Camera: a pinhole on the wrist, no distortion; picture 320 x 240 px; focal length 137.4 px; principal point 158.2 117.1 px. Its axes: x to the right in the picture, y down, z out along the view. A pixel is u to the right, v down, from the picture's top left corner.
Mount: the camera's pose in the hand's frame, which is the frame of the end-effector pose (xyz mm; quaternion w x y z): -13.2 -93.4 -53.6 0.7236 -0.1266 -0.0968 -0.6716
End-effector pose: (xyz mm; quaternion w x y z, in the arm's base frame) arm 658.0 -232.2 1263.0 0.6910 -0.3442 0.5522 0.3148
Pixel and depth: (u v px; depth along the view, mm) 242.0 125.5 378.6
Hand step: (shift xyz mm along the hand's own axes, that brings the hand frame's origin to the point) 39.5 -192.0 376.1
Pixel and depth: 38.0 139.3 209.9
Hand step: 12.3 148.5 86.9
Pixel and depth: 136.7 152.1 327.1
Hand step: 75.6 63.0 236.6
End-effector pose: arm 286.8 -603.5 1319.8 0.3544 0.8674 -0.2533 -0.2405
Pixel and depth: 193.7 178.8 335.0
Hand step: 153.6 -60.6 283.2
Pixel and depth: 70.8 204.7 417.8
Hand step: 243.7 306.8 246.4
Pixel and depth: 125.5 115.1 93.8
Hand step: -13.5 -43.0 28.6
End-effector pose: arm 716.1 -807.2 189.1 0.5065 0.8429 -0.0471 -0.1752
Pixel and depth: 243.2 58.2 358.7
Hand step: -138.1 -201.4 363.9
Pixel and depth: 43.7 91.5 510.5
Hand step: -126.4 463.3 304.1
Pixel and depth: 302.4 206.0 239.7
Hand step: 168.4 -246.4 243.7
